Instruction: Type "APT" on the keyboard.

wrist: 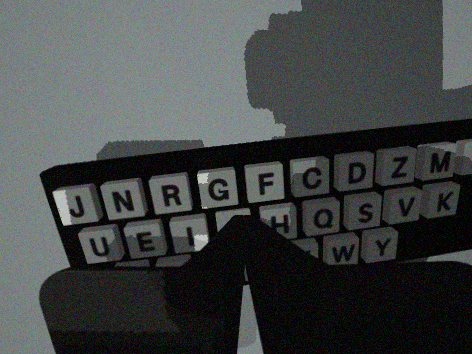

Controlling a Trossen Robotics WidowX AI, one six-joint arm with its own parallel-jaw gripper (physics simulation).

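Places are measured from the arm's base along level axes (x ahead, y left, z up), in millimetres.
Where they show: gripper, fingertip midpoint: (243, 225).
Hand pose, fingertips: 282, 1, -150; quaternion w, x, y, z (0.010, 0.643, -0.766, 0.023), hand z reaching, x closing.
Note:
After its pixels a point has its place, as x, y, z.
A black keyboard (150, 159) {317, 33, -152} with light square keys lies tilted across the wrist view, its right end cut off by the frame edge. The top row reads J, N, R, G, F, C, D, Z, M, then a partly visible key (465, 155) {297, -98, -146} at the right edge. The second row shows U, E, I, a mostly covered key (227, 216) {288, 7, -150}, H, Q, S, V, K. Lower keys W (341, 250) {263, -40, -146} and Y (381, 245) {261, -59, -146} show at the right. My gripper (243, 225) {282, 1, -150} is shut and empty, its dark tips over the covered key between I and H. The fingers hide part of the bottom row; contact cannot be told.
A grey surface (125, 65) {354, 36, -162} extends behind and to the left of the keyboard. A large dark shadow (360, 65) {340, -60, -162} falls behind the keyboard and over its right-hand keys. A smaller shadow (150, 149) {319, 35, -162} lies along the keyboard's back edge at the left.

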